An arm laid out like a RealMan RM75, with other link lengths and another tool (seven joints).
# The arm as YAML. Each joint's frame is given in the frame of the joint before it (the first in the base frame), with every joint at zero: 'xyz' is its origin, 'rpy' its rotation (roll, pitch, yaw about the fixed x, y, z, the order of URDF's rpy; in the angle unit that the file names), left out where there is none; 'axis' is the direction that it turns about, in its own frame. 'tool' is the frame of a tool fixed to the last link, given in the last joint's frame.
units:
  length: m
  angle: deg
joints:
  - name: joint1
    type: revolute
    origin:
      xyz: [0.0, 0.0, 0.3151]
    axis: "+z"
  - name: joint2
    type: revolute
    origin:
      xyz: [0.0, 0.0, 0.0]
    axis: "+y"
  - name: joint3
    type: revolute
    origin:
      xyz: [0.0, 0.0, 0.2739]
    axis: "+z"
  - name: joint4
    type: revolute
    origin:
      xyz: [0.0, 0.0, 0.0]
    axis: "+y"
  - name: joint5
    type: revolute
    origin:
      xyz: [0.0, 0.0, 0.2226]
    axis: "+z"
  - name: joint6
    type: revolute
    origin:
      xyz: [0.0, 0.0, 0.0]
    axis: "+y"
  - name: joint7
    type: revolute
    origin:
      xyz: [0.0, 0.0, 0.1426]
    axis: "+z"
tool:
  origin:
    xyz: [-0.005, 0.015, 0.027]
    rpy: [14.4, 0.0, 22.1]
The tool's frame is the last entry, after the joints.
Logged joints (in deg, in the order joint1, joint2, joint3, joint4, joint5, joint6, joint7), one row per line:
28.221, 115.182, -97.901, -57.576, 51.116, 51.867, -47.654
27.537, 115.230, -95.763, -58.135, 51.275, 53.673, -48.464
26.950, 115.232, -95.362, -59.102, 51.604, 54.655, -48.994
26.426, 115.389, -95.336, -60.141, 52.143, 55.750, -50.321
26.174, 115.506, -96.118, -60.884, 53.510, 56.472, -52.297
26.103, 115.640, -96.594, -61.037, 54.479, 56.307, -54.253
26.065, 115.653, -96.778, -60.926, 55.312, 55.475, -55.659
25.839, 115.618, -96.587, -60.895, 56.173, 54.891, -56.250
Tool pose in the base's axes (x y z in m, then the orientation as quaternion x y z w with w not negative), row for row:
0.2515, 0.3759, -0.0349, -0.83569, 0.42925, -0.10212, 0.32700
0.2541, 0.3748, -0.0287, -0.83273, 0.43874, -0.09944, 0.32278
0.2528, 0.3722, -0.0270, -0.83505, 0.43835, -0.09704, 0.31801
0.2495, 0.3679, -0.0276, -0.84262, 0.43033, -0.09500, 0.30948
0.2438, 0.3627, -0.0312, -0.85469, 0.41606, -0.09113, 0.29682
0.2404, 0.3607, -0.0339, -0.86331, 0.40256, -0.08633, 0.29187
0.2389, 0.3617, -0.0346, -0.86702, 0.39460, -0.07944, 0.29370
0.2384, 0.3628, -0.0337, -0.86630, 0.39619, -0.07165, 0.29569
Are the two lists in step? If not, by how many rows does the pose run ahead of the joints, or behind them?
They are in step.
